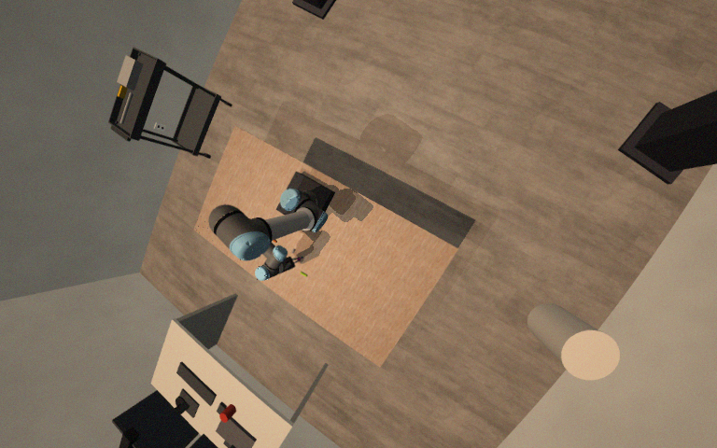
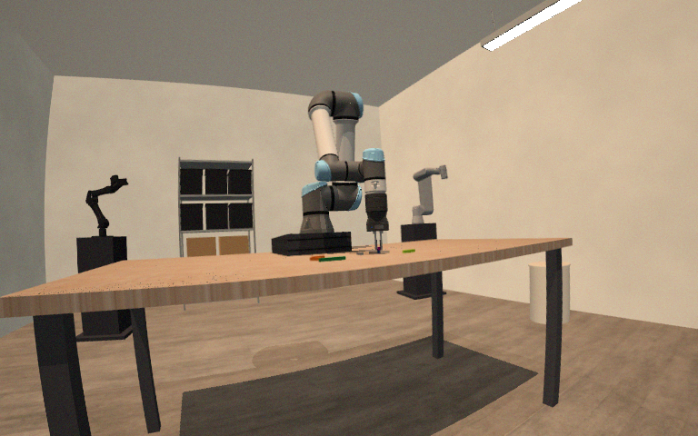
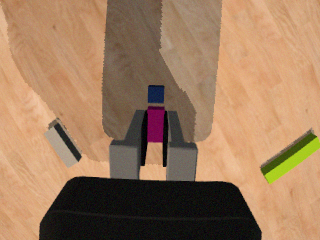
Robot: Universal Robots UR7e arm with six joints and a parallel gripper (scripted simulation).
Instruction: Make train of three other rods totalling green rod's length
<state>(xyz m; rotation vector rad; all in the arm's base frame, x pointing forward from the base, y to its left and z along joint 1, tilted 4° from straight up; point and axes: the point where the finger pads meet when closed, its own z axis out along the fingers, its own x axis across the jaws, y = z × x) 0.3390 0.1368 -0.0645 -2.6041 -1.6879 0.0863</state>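
My gripper is now 10 mm above the magenta rod. Also, from my hand: lime rod: 80 mm to the left, 60 mm ahead, 30 mm below; small blue rod: 30 mm below, 20 mm behind, 10 mm to the left; grey rod: 70 mm to the right, 30 mm below, 10 mm behind.
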